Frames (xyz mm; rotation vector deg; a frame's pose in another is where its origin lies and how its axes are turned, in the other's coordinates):
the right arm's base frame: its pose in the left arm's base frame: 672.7 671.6 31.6 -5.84 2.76 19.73
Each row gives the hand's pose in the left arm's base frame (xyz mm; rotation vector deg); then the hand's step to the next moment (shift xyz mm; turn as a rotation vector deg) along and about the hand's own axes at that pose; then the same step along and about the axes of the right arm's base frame.
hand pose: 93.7 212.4 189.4 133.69 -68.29 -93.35
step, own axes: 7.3 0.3 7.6 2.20 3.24 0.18
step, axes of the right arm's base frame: -5.1 0.8 -9.2 -2.69 -2.74 -0.76
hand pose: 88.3 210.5 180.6 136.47 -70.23 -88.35
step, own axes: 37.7 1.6 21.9 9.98 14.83 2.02
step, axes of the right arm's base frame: -13.7 -8.9 -40.4 -13.04 -11.74 -3.98
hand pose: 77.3 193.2 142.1 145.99 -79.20 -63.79
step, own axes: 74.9 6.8 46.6 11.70 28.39 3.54
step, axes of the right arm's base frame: -17.3 -34.1 -79.8 -25.67 -17.01 -2.64
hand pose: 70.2 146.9 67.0 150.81 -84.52 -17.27
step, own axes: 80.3 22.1 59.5 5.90 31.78 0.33
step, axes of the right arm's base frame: -14.1 -72.1 -71.3 -29.64 -12.74 1.98
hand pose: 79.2 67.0 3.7 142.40 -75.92 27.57
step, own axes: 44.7 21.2 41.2 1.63 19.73 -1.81
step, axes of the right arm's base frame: -8.0 -59.7 -22.8 -18.99 -5.37 2.41
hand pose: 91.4 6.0 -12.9 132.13 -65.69 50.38
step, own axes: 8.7 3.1 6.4 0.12 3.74 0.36
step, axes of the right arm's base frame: -0.1 -11.2 0.7 -3.52 -1.32 -0.20
